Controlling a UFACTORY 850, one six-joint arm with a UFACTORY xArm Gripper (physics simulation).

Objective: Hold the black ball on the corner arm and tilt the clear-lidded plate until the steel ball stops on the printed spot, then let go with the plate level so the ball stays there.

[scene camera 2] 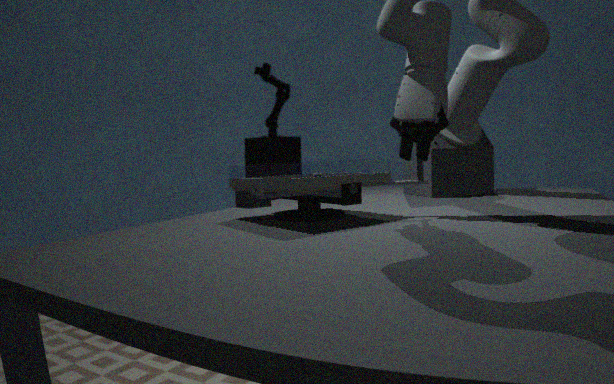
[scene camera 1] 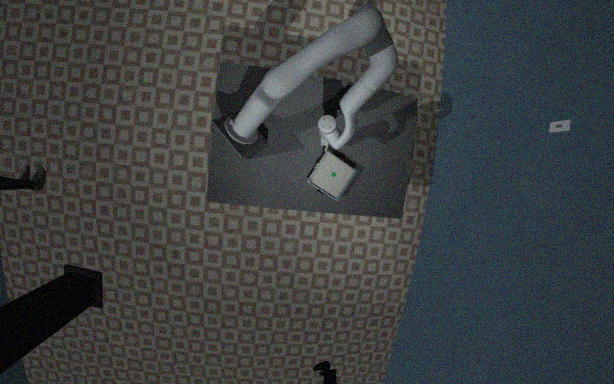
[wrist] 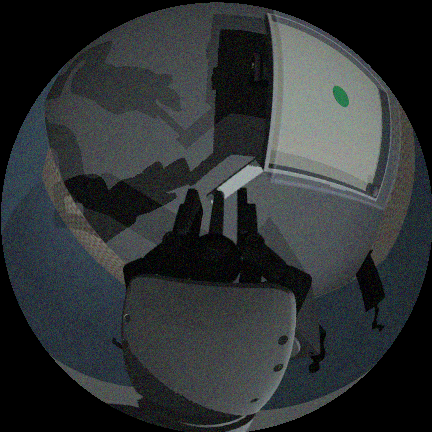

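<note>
The plate [scene camera 1: 325, 165] [scene camera 2: 280, 185] [wrist: 320, 135] has a pale face under a clear lid and stands on a short central support. It looks near level in scene camera 2, but a slight tilt cannot be ruled out. The green printed spot [scene camera 1: 333, 174] [wrist: 341, 96] shows no ball on it. A small dark round shape, perhaps the steel ball [wrist: 372, 189], sits in the plate's lower right corner in the wrist view. The pale corner arm [wrist: 241, 181] ends in an upright post below the black ball [wrist: 216, 256]. My gripper [scene camera 2: 414, 156] [wrist: 218, 198] points down, shut on the black ball.
The plate's support stands on a dark square base [scene camera 2: 312, 220] on the grey table [scene camera 1: 250, 185] [scene camera 2: 200, 280]. The robot's own pedestal [scene camera 2: 462, 172] is behind the gripper in scene camera 2. A small dark arm on a box [scene camera 2: 272, 156] stands in the background.
</note>
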